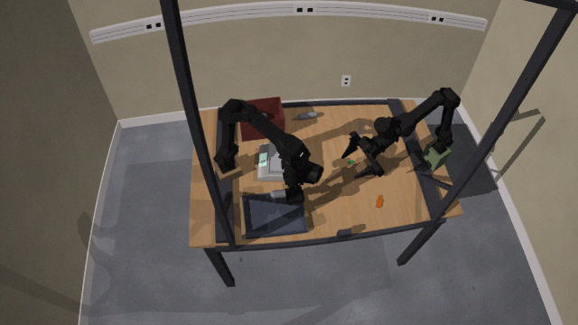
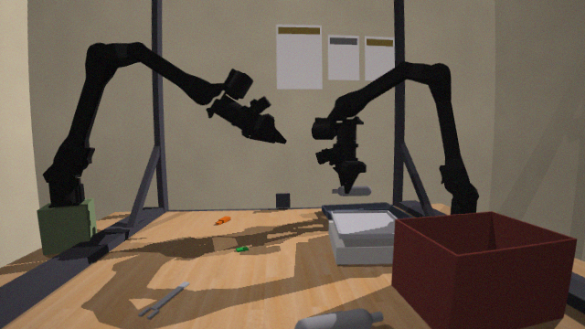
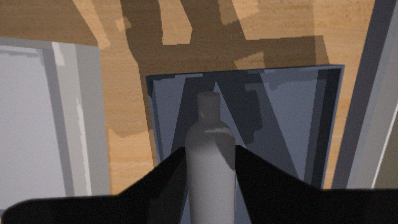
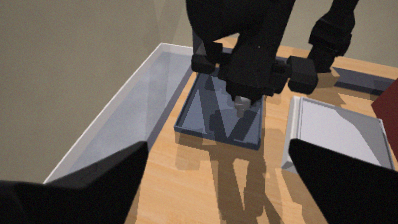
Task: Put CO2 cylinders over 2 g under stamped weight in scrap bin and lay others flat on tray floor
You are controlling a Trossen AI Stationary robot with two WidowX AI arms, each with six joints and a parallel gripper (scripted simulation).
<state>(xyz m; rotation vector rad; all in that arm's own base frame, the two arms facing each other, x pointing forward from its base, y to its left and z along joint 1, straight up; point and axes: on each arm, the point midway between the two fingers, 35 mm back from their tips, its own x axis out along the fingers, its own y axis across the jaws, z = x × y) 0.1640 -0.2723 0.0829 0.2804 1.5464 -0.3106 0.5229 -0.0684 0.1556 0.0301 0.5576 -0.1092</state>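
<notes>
Right now my left hand is 12 cm above the tray, 7 cm to the right of it and 5 cm past it. From my left hand the other things lie so: orange piece (38 cm to the right, 12 cm below, 1 cm behind); green piece (28 cm to the right, 20 cm ahead, 12 cm below); red scrap bin (43 cm ahead, 11 cm to the left, 9 cm below).
</notes>
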